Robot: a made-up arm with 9 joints.
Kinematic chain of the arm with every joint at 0, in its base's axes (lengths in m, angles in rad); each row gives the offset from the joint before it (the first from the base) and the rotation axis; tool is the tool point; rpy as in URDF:
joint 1: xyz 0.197 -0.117 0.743 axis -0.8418 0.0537 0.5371
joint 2: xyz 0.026 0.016 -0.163 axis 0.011 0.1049 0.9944
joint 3: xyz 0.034 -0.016 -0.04 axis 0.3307 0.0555 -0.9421
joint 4: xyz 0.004 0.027 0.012 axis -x
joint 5: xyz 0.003 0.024 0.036 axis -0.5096 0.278 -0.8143
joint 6: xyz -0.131 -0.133 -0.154 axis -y
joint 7: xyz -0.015 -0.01 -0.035 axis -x
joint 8: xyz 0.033 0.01 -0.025 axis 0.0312 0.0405 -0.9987
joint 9: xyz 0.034 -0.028 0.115 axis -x
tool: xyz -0.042 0.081 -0.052 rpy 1.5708 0 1.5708
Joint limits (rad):
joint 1: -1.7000..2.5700
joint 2: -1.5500..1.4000
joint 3: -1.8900..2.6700
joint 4: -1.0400..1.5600
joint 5: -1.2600..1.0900
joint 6: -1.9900..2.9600
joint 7: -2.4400..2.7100
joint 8: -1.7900..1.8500
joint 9: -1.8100..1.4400
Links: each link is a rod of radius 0.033 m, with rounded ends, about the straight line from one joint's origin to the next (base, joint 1, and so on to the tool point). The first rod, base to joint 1, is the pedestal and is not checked.
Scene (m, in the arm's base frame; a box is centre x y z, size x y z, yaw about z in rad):
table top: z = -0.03
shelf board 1: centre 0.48 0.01 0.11 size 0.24 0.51 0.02 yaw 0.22
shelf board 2: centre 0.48 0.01 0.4 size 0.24 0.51 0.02 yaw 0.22
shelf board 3: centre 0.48 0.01 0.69 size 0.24 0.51 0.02 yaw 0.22
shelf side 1: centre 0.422 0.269 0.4 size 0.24 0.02 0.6 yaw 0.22
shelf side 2: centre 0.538 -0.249 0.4 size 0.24 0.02 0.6 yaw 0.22
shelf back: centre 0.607 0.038 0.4 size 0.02 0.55 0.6 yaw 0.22
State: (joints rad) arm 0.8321 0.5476 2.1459 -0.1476 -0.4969 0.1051 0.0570 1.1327 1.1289
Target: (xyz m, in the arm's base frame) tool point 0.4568 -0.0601 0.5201
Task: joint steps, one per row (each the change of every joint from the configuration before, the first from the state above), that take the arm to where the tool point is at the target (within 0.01 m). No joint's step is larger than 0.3 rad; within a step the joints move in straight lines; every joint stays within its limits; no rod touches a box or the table.
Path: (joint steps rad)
1: -0.1256 -0.0813 -0.0256 -0.0735 0.2594 0.0693 -0.2142 -0.0535 -0.0981
2: -0.1256 -0.0813 -0.0255 -0.0736 0.2594 0.0693 -0.2142 -0.0536 -0.0982
3: -0.1256 -0.0814 -0.0256 -0.0735 0.2594 0.0693 -0.2142 -0.0535 -0.0981
4: -0.1256 -0.0813 -0.0256 -0.0736 0.2594 0.0693 -0.2142 -0.0536 -0.0982
5: -0.1255 -0.0813 -0.0255 -0.0735 0.2595 0.0693 -0.2143 -0.0535 -0.0981
6: 0.1970 -0.1141 0.1629 0.0532 -0.0189 -0.0170 0.2862 -0.1633 0.0704
7: 0.1970 -0.1141 0.1630 0.0532 -0.0189 -0.0171 0.2862 -0.1633 0.0705
8: 0.1970 -0.1141 0.1630 0.0532 -0.0189 -0.0170 0.2862 -0.1633 0.0704
9: 0.1970 -0.1142 0.1630 0.0532 -0.0189 -0.0171 0.2861 -0.1633 0.0704
10: -0.0927 0.0179 0.0000 -0.0178 -0.1151 -0.1128 -0.0221 0.2789 0.0923
11: -0.0928 0.0179 0.0000 -0.0179 -0.1151 -0.1128 -0.0221 0.2790 0.0924
12: -0.0927 0.0178 0.0000 -0.0178 -0.1150 -0.1128 -0.0221 0.2789 0.0923
13: -0.0928 0.0179 0.0000 -0.0179 -0.1151 -0.1128 -0.0221 0.2790 0.0923

